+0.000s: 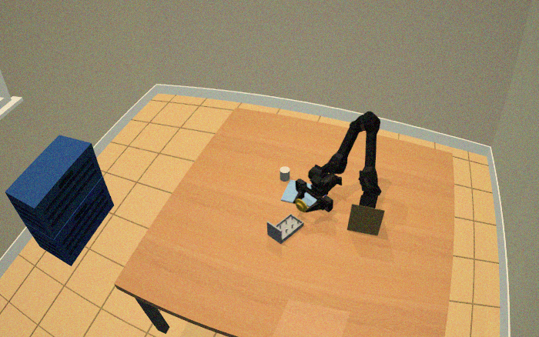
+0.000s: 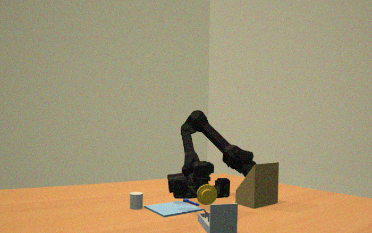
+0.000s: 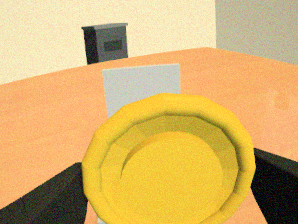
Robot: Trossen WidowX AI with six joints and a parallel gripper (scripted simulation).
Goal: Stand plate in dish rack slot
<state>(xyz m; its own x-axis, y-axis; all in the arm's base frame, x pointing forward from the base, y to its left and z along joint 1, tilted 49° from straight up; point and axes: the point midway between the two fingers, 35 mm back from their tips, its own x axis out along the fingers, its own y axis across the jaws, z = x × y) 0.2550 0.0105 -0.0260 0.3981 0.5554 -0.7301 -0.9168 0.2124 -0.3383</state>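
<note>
Now: the grey dish rack 80 mm to the left of my gripper tip, 50 mm below it and 30 mm ahead of it. Also, from my gripper tip: yellow plate: 10 mm to the right; then blue spoon: 190 mm to the right, 70 mm below, 60 mm behind; then light blue mat: 140 mm to the right, 70 mm below, 40 mm ahead.
</note>
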